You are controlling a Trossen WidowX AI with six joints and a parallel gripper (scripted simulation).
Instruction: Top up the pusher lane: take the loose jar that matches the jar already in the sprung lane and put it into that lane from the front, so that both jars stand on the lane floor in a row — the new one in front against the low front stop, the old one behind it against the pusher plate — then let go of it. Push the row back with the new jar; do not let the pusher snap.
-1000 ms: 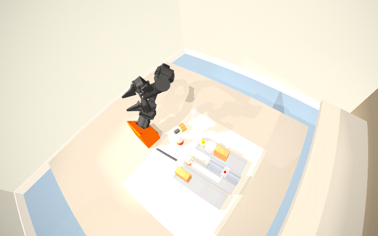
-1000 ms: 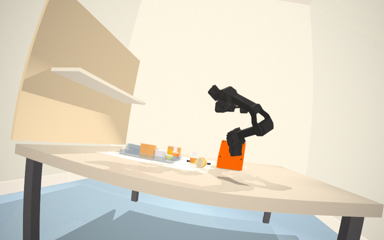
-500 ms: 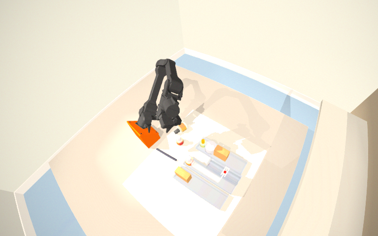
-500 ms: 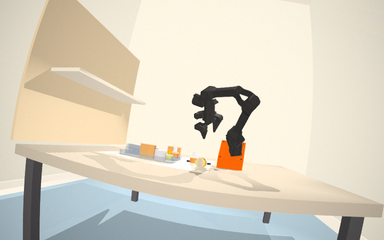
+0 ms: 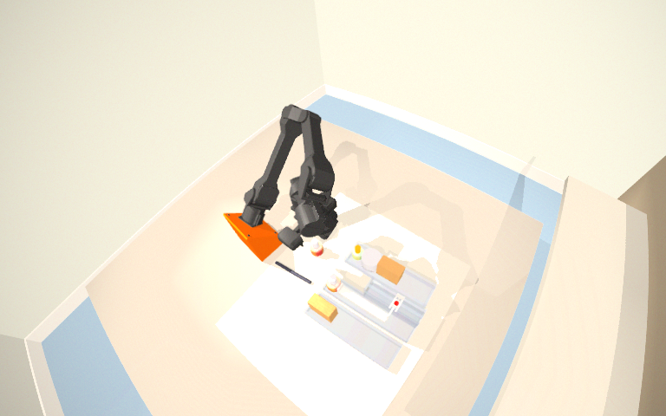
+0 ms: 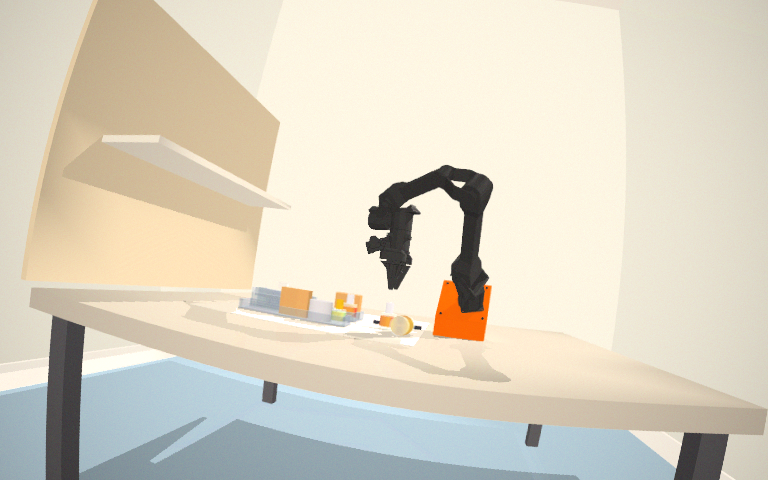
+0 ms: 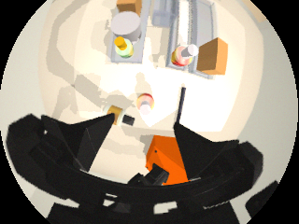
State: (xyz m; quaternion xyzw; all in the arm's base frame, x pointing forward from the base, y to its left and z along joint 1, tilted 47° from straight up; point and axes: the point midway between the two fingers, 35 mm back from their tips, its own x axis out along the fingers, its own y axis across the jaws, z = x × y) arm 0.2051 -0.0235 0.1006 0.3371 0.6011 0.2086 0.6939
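My gripper tip is now 2 cm past the dark rod, 10 cm to the left of it and 10 cm above it.
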